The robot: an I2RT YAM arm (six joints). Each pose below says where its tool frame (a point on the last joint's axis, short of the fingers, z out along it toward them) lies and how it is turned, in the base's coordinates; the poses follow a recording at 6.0 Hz.
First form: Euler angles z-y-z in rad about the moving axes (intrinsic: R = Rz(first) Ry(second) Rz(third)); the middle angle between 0 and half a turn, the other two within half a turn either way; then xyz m.
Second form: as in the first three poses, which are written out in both.
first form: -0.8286 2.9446 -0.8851 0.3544 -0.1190 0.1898
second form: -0.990 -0.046 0.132 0.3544; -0.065 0.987 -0.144 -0.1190; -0.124 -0.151 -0.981 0.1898; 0 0 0 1
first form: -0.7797 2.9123 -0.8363 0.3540 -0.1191 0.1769
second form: -0.986 -0.043 0.162 0.3540; -0.069 0.985 -0.160 -0.1191; -0.152 -0.169 -0.974 0.1769; 0 0 0 1
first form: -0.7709 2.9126 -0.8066 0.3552 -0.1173 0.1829
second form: -0.986 -0.022 0.163 0.3552; -0.048 0.986 -0.158 -0.1173; -0.157 -0.164 -0.974 0.1829; 0 0 0 1
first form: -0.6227 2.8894 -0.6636 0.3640 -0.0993 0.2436
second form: -0.979 -0.025 0.203 0.3640; -0.055 0.988 -0.146 -0.0993; -0.197 -0.154 -0.968 0.2436; 0 0 0 1
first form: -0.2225 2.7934 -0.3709 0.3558 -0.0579 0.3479
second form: -0.934 -0.127 0.333 0.3558; -0.160 0.984 -0.075 -0.0579; -0.318 -0.124 -0.940 0.3479; 0 0 0 1
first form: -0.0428 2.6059 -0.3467 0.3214 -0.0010 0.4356
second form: -0.823 -0.252 0.510 0.3214; -0.305 0.952 -0.022 -0.0010; -0.480 -0.173 -0.860 0.4356; 0 0 0 1
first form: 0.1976 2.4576 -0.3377 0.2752 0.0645 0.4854
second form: -0.652 -0.437 0.620 0.2752; -0.468 0.875 0.124 0.0645; -0.596 -0.209 -0.775 0.4854; 0 0 0 1
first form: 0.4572 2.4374 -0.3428 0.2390 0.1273 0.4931
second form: -0.496 -0.646 0.581 0.2390; -0.618 0.732 0.286 0.1273; -0.610 -0.218 -0.762 0.4931; 0 0 0 1
